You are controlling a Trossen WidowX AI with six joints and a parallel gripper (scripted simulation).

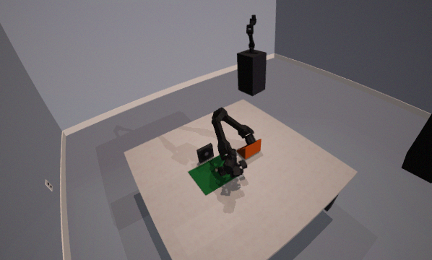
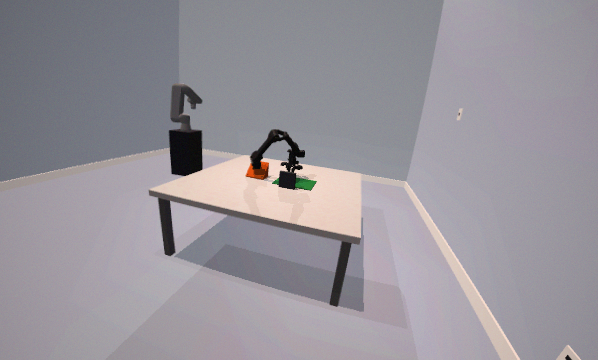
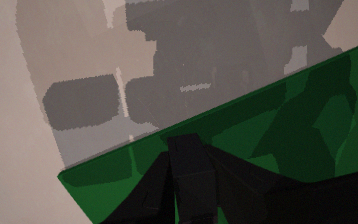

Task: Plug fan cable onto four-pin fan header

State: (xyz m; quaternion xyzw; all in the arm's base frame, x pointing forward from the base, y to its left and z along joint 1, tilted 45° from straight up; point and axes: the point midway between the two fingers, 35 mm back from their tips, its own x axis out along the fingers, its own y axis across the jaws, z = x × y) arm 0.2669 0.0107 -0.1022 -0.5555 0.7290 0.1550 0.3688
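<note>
My gripper tip is now 12 cm to the left of the green board, 6 cm short of it and 3 cm above it. From my gripper tip the other things lie so: black fan 26 cm to the right, 4 cm above, 2 cm ahead; then black plug 1 cm to the right, 1 cm above.
</note>
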